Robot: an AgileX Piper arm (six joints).
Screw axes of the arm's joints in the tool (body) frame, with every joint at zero. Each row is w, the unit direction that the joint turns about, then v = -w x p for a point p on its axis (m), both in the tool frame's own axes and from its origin. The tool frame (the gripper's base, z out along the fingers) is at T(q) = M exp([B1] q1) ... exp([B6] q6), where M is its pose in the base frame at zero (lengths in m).
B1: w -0.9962 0 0.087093 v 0 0.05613 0
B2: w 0 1 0 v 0.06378 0 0.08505
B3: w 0 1 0 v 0.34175 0 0.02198
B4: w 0 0 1 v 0 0 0
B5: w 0 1 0 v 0.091 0 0
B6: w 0 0 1 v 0 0 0
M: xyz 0.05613 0 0.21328 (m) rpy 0 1.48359 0 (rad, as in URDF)
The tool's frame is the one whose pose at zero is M.
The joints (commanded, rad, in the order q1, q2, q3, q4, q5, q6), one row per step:
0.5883 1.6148 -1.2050 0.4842 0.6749 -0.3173
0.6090 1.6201 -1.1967 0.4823 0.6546 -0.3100
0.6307 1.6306 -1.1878 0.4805 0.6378 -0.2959
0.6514 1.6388 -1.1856 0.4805 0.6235 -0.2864
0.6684 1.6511 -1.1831 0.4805 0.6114 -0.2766
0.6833 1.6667 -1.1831 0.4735 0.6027 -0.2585
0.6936 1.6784 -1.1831 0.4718 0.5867 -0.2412
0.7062 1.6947 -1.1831 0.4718 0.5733 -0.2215
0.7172 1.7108 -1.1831 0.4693 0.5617 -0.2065
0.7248 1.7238 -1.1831 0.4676 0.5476 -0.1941
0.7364 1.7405 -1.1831 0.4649 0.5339 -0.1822
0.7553 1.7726 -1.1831 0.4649 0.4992 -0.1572
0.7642 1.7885 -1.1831 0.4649 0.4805 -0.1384
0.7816 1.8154 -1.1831 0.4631 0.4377 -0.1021
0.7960 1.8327 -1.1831 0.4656 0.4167 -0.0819
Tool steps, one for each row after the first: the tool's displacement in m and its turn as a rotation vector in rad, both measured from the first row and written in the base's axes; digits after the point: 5 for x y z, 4 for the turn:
-0.00309 0.00568 -0.00350 0.0007 -0.0023 0.0068
-0.00630 0.01189 -0.00913 -0.0011 0.0068 0.0109
-0.00924 0.01815 -0.01205 0.0011 0.0088 0.0180
-0.01124 0.02367 -0.01662 -0.0001 0.0163 0.0222
-0.01239 0.02874 -0.02196 -0.0061 0.0277 0.0219
-0.01247 0.03264 -0.02551 -0.0029 0.0325 0.0127
-0.01303 0.03750 -0.03083 -0.0020 0.0452 0.0043
-0.01343 0.04177 -0.03626 -0.0050 0.0550 -0.0004
-0.01315 0.04496 -0.04047 -0.0050 0.0593 -0.0076
-0.01372 0.04940 -0.04611 -0.0086 0.0657 -0.0098
-0.01374 0.05732 -0.05665 -0.0077 0.0752 -0.0245
-0.01367 0.06109 -0.06187 -0.0047 0.0821 -0.0378
-0.01356 0.06820 -0.07035 0.0060 0.0860 -0.0645
-0.01516 0.07348 -0.07608 0.0109 0.0940 -0.0752

